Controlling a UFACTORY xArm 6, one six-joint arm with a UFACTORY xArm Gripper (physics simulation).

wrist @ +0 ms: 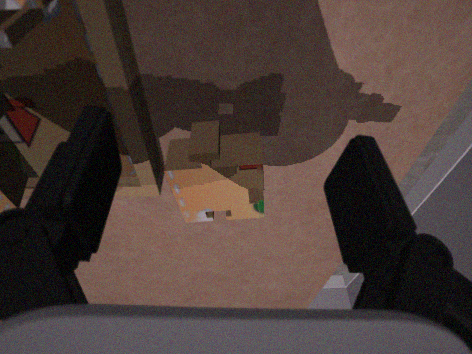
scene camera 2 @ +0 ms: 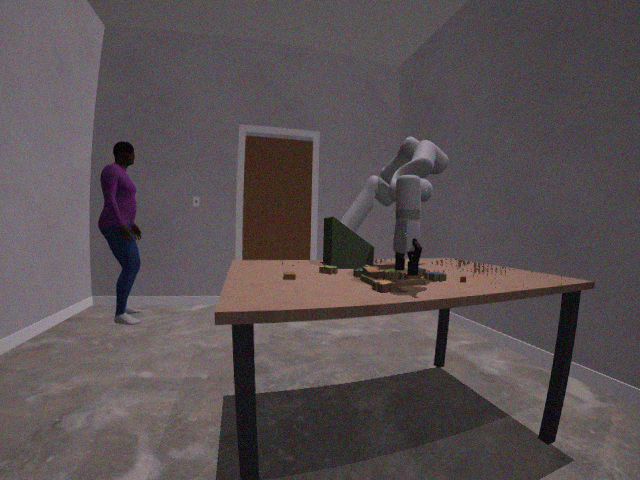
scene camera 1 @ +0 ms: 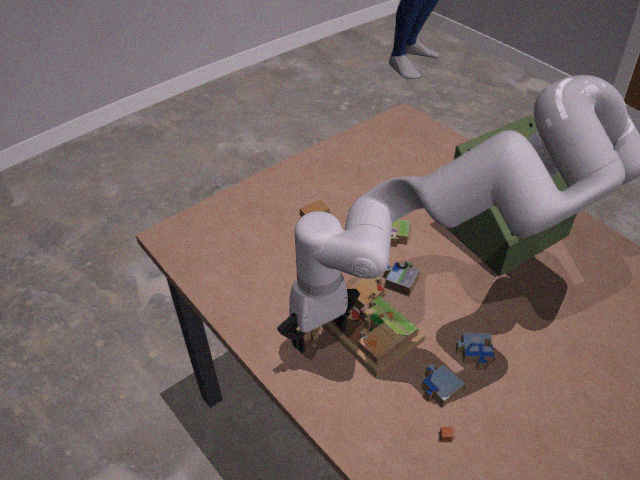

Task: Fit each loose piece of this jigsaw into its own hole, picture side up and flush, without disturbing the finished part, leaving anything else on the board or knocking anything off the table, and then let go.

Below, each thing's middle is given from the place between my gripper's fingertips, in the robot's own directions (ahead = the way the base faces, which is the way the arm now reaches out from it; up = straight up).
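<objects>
I see the jigsaw board [scene camera 1: 349, 339] 4 cm below my hand and 11 cm behind it.
</objects>
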